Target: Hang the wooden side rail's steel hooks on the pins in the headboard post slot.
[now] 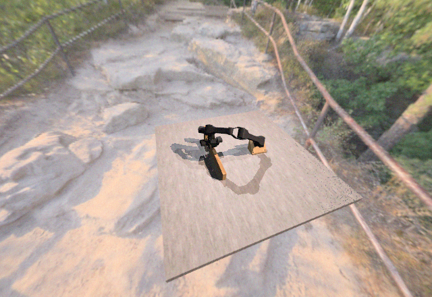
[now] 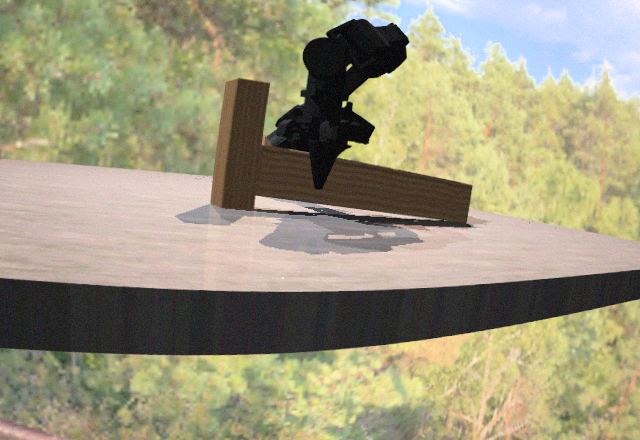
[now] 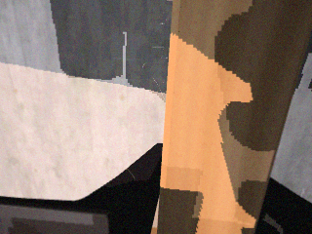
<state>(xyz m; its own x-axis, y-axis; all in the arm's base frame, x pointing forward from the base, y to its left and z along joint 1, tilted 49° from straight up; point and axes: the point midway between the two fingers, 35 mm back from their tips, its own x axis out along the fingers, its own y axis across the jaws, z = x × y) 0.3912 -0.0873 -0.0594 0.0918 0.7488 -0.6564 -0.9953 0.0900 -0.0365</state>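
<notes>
My gripper tip is 120 mm to the left of the headboard post and 40 mm below it.
</notes>
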